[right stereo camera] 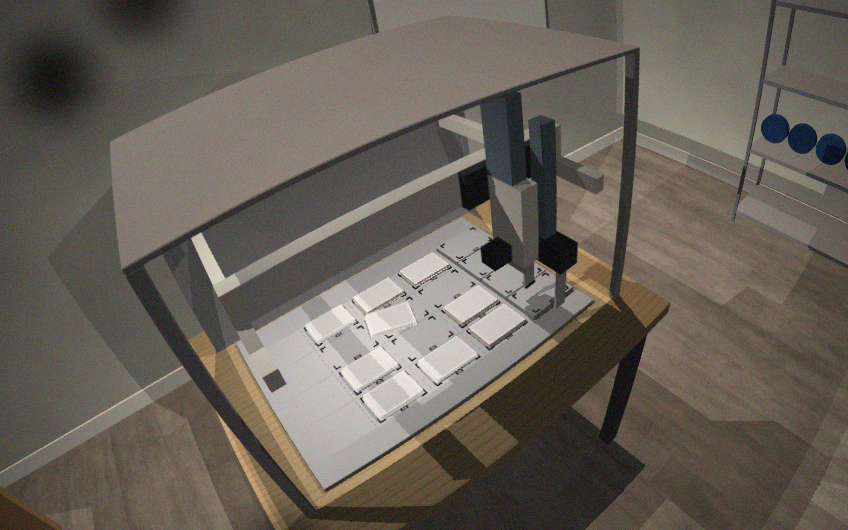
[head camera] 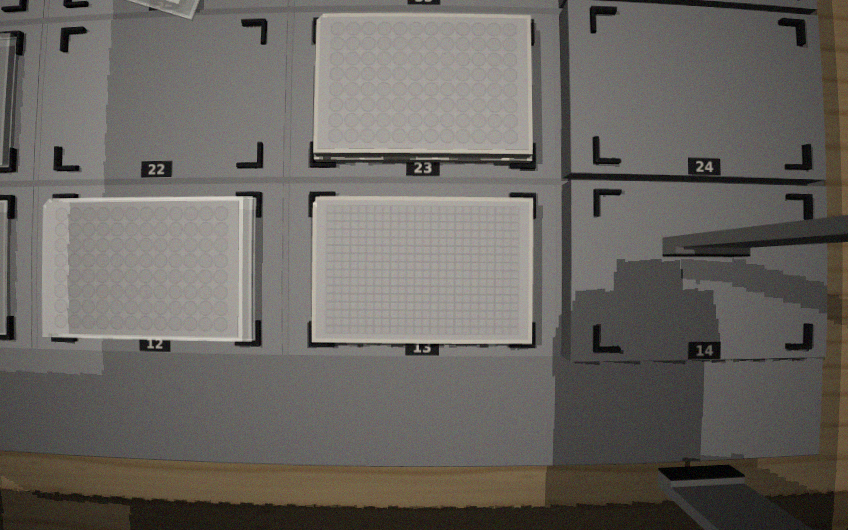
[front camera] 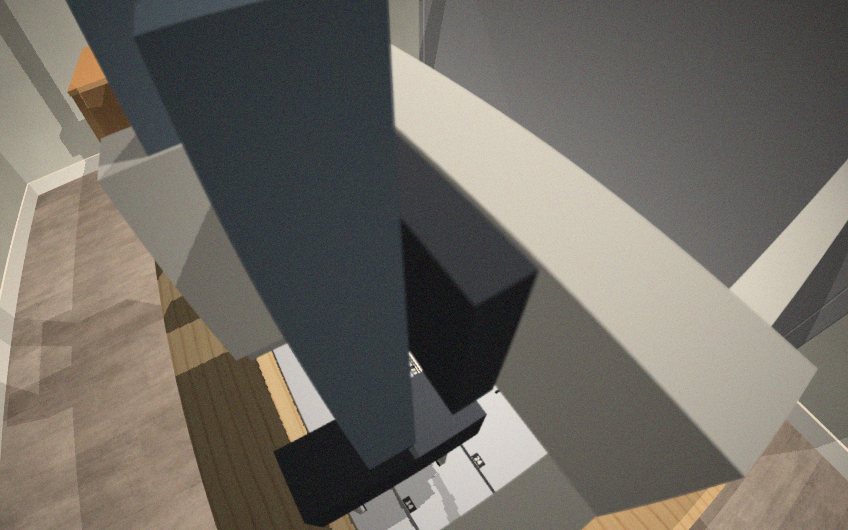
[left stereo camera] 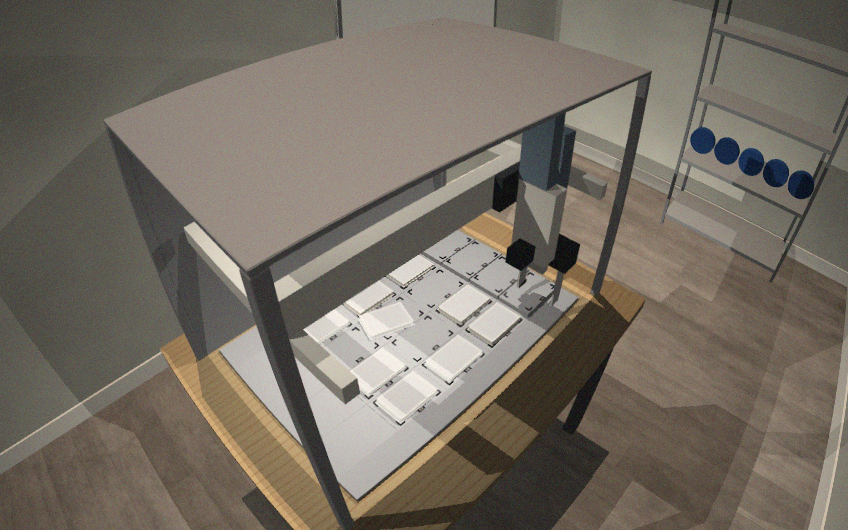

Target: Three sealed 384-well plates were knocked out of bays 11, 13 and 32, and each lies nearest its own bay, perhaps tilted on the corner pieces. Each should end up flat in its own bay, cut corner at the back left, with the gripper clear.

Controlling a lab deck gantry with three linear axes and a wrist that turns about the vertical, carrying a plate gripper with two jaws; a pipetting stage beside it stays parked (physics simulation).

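Places are measured from the robot's base along level axes (x ahead, y up, z right), in millimetres.
Pixels of known places: gripper, between the fingertips: [right stereo camera: 543,294] [head camera: 697,362] [left stereo camera: 537,293]; robot's base, origin of its link: [right stereo camera: 381,421] [left stereo camera: 400,424].
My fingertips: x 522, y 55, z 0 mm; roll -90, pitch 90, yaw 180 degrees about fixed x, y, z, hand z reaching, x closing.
For each thing: its top centre in the pictures, then the offset to it from my fingertips. "spot": a spot on its surface instead.
- bay 13 plate, centre of its top: [head camera: 422,270] [right stereo camera: 497,323] [left stereo camera: 494,321] dy -41, dx -130, dz -43 mm
- bay 11 plate, centre of its top: [left stereo camera: 406,394] [right stereo camera: 392,393] dy -41, dx -458, dz -43 mm
- bay 32 plate, centre of its top: [left stereo camera: 385,318] [right stereo camera: 389,317] dy -39, dx -322, dz -259 mm
- corner, a spot on its surface: [head camera: 178,6] spot: dy -44, dx -278, dz -200 mm
- bay 12, a spot on its surface: [head camera: 146,268] spot: dy -41, dx -289, dz -43 mm
- bay 23, a spot on its surface: [head camera: 422,84] spot: dy -41, dx -131, dz -148 mm
- Bay 21, a spot on its surface: [left stereo camera: 378,371] spot: dy -41, dx -457, dz -141 mm
- back row, a spot on its surface: [left stereo camera: 410,270] spot: dy -41, dx -137, dz -352 mm
The bay 13 plate [head camera: 422,268] [left stereo camera: 494,323] [right stereo camera: 497,326] has a fine grid of wells and lies square and flat between its corner pieces, its cut corner at the back left. The bay 11 plate [left stereo camera: 406,396] [right stereo camera: 393,396] looks square in its bay; its edge [head camera: 3,268] shows in the head view. The bay 32 plate [left stereo camera: 386,319] [right stereo camera: 390,318] is turned and rests askew over corner pieces; one corner [head camera: 178,6] shows in the head view. My gripper [head camera: 703,359] [left stereo camera: 539,292] [right stereo camera: 544,295] is open and empty, above bay 14, right of the bay 13 plate. In the front view its jaws are hidden.
Plates stand in bay 12 [head camera: 146,268] and bay 23 [head camera: 422,84], close to the bay 13 plate. Bay 21 [left stereo camera: 378,371] and the back row [left stereo camera: 410,270] hold plates too. Bays 14 and 24 sit on raised blocks [head camera: 700,93]. The parked pipetting stage [left stereo camera: 537,218] hangs beside the gripper.
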